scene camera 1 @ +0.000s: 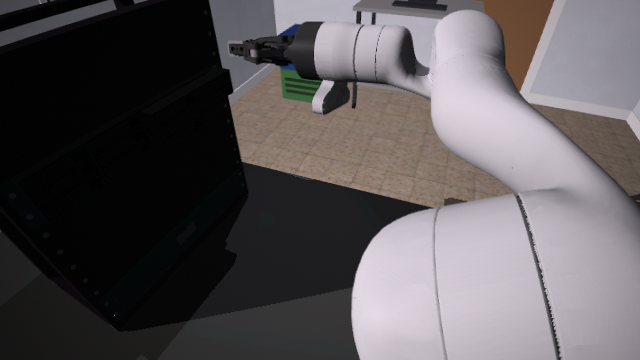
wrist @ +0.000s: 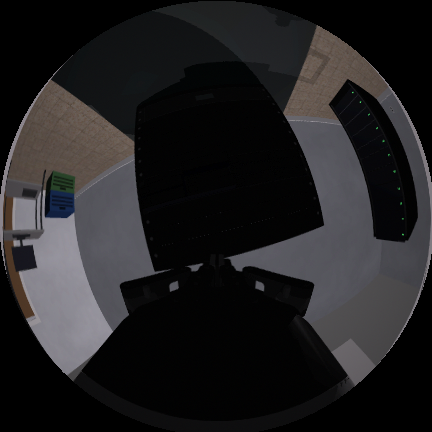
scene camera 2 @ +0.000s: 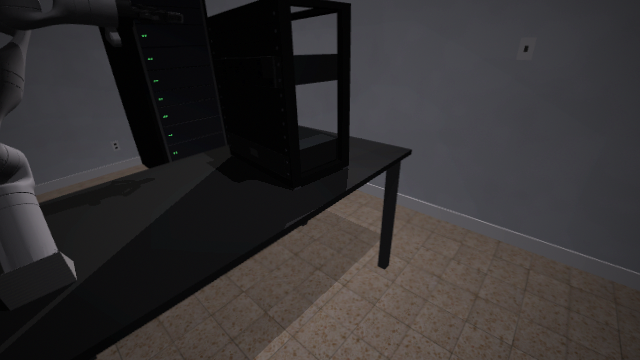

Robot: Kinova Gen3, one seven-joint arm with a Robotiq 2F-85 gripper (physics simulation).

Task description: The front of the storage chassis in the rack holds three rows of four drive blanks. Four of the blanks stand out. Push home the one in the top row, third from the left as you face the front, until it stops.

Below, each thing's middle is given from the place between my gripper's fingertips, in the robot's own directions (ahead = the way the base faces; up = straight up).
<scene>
Now: hand 33 cm short of the black rack (scene camera 1: pixel 126 158), 25 cm above it and 2 cm to the right of it.
</scene>
